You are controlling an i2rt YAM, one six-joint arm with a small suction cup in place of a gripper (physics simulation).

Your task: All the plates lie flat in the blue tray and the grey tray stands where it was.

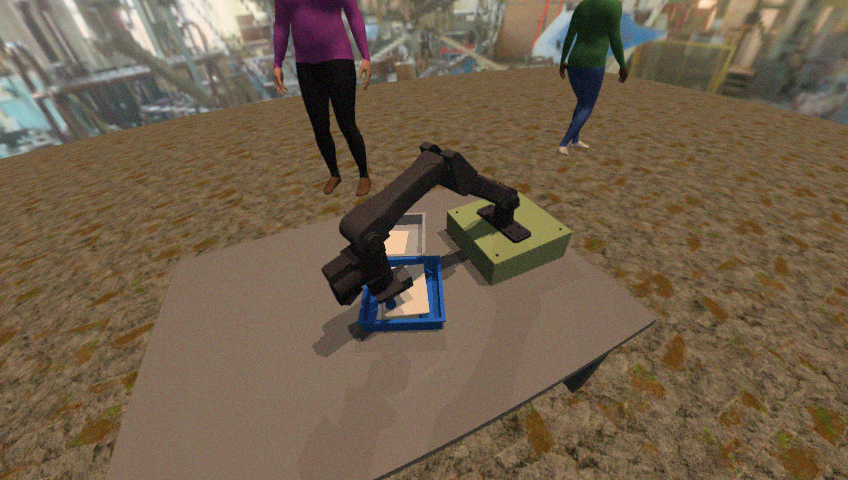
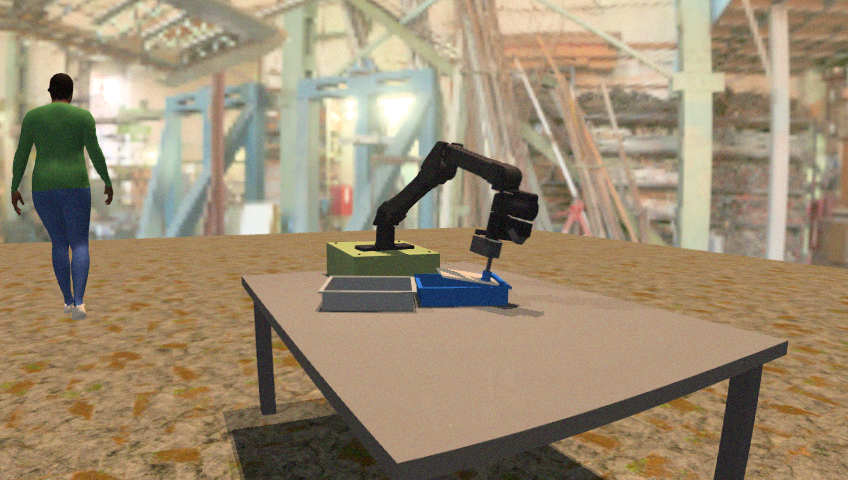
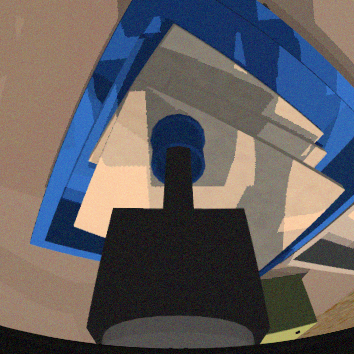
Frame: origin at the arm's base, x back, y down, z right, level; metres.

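Where they show: end effector, tool point: [image 1: 391, 306] [image 2: 484, 283] [image 3: 177, 130]; arm's base, origin of the base link: [image 1: 502, 223] [image 2: 384, 248].
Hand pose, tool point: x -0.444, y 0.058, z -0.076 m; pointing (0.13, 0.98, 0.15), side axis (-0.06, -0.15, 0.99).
Observation:
Each offset is from my tool point to the top centre of the thing. "*": to the spot under its first point.
The suction cup [image 1: 390, 304] [image 2: 489, 273] [image 3: 177, 154] presses on a beige plate @(dx +0.052, dy -0.033, dz +0.022 m) [image 1: 417, 298] [image 2: 465, 274] [image 3: 116, 189] and holds it over the blue tray @(dx +0.056, dy -0.006, dz +0.044 m) [image 1: 435, 292] [image 2: 456, 295] [image 3: 63, 165]. The plate sits tilted, with one edge above the tray's rim. Another beige plate @(* dx +0.012, dy +0.035, dz +0.101 m) [image 3: 296, 117] lies under it inside the blue tray. The grey tray @(dx +0.134, dy -0.006, dz +0.286 m) [image 1: 422, 232] [image 2: 367, 301] [image 3: 316, 267] stands right behind the blue tray, and one more plate @(dx +0.114, dy +0.035, dz +0.283 m) [image 1: 395, 241] lies in it, partly hidden by the arm.
The arm's green base block [image 1: 504, 250] [image 2: 382, 259] [image 3: 286, 302] stands on the table beside both trays. A person in purple [image 1: 322, 90] and a person in green [image 1: 588, 71] [image 2: 59, 179] are on the ground beyond the table.

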